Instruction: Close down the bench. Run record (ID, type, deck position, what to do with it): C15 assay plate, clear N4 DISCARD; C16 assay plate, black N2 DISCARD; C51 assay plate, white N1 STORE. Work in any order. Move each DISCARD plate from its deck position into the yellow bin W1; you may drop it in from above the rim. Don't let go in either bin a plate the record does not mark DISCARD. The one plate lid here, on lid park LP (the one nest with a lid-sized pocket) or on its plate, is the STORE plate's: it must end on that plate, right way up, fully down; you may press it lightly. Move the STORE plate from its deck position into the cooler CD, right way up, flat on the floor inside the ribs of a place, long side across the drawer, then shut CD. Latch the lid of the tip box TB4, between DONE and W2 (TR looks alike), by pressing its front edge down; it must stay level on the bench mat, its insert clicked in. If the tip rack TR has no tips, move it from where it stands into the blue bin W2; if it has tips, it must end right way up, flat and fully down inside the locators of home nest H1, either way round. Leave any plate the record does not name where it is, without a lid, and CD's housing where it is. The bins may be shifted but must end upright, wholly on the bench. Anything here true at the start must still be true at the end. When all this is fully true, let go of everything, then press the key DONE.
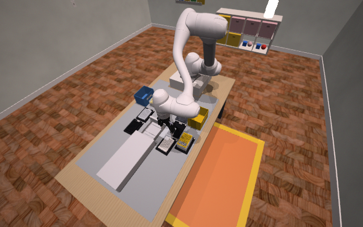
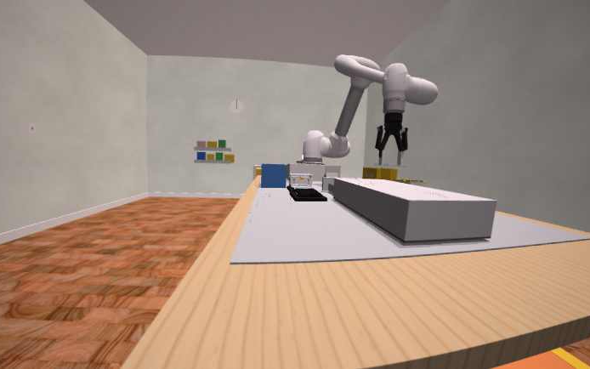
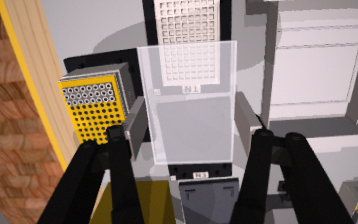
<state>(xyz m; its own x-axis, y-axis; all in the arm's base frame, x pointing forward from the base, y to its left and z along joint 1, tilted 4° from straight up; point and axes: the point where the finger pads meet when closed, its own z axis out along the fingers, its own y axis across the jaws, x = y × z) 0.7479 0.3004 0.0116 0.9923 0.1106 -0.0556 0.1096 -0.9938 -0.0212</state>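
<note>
My gripper is now 150 mm above the white plate and 40 mm short of it. From my hand the other things lie so: yellow tip rack: 120 mm to the left, 110 mm below, 70 mm behind; then plate lid: 20 mm below; then black nest N3: 160 mm below, 130 mm behind, 20 mm to the right.
</note>
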